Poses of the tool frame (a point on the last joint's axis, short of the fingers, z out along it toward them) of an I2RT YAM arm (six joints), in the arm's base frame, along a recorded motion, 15 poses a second.
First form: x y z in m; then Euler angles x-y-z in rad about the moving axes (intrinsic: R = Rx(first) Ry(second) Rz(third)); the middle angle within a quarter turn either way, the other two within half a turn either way.
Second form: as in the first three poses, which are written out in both.
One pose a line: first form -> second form
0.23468 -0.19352 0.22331 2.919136 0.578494 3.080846 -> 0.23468 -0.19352 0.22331 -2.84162 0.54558 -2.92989
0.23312 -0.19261 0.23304 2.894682 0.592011 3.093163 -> 0.23312 -0.19261 0.23304 -2.81749 0.55700 -2.92409
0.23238 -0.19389 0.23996 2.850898 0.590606 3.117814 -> 0.23238 -0.19389 0.23996 -2.78193 0.55452 -2.92543
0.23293 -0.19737 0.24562 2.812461 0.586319 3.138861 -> 0.23293 -0.19737 0.24562 -2.75091 0.55003 -2.92714
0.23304 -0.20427 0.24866 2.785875 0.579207 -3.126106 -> 0.23304 -0.20427 0.24866 -2.73234 0.54501 -2.93419
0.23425 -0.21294 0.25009 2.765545 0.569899 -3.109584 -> 0.23425 -0.21294 0.25009 -2.72023 0.53907 -2.94423
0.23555 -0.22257 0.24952 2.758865 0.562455 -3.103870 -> 0.23555 -0.22257 0.24952 -2.71726 0.53334 -2.94994
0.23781 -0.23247 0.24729 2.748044 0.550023 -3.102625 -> 0.23781 -0.23247 0.24729 -2.70816 0.52051 -2.95105
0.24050 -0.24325 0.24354 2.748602 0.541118 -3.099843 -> 0.24050 -0.24325 0.24354 -2.71198 0.51369 -2.95855
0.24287 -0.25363 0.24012 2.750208 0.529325 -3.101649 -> 0.24287 -0.25363 0.24012 -2.71512 0.50251 -2.96315
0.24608 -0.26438 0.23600 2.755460 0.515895 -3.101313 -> 0.24608 -0.26438 0.23600 -2.72361 0.49132 -2.97256
